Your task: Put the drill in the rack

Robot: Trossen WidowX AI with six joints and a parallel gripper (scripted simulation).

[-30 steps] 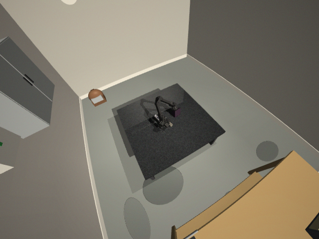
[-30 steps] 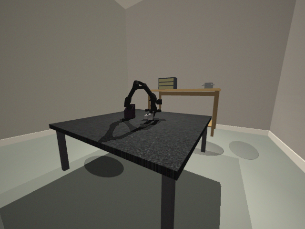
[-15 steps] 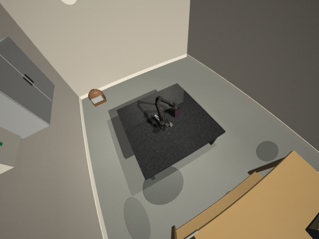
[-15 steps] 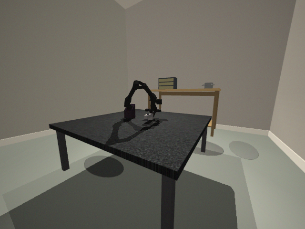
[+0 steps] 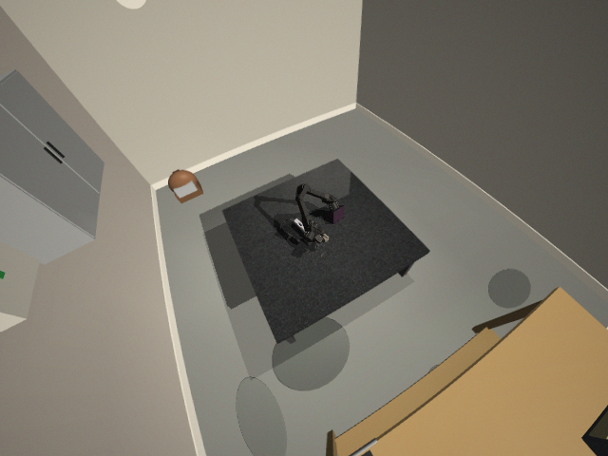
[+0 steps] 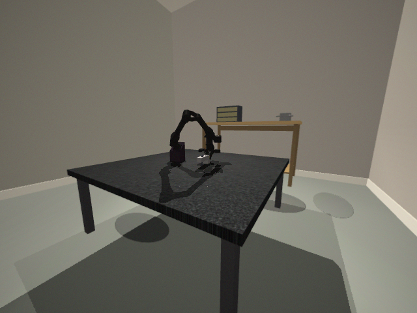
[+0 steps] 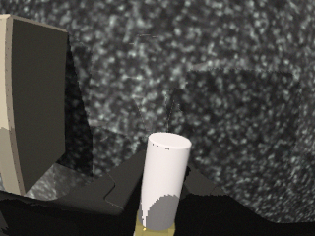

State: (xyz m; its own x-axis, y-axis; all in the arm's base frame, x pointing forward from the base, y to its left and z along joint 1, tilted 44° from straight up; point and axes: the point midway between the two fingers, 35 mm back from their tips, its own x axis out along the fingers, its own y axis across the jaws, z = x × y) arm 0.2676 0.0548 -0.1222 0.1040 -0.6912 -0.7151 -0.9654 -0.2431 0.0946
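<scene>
Now: gripper tip 1 cm short of the drill, 4 cm to the left of it and 4 cm below it.
</scene>
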